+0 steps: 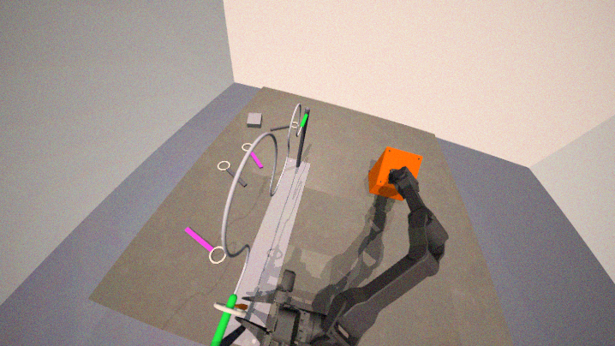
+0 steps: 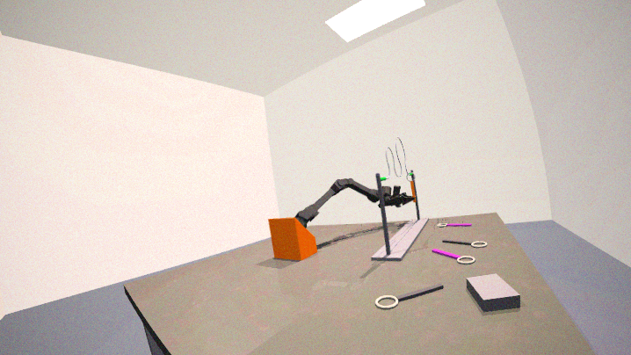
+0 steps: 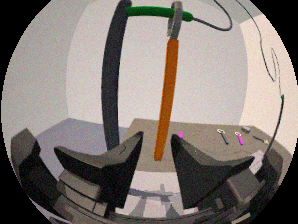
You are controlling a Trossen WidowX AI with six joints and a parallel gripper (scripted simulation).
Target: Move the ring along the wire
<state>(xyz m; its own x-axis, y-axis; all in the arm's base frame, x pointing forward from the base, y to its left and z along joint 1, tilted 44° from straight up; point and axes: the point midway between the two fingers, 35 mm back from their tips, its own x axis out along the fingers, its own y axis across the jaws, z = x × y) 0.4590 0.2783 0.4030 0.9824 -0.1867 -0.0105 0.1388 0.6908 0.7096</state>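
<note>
My gripper tip is now 10 mm past the ring with orange handle and 80 mm below it. Round my gripper tip: grey block: 190 mm ahead, 810 mm to the right, 140 mm below.
</note>
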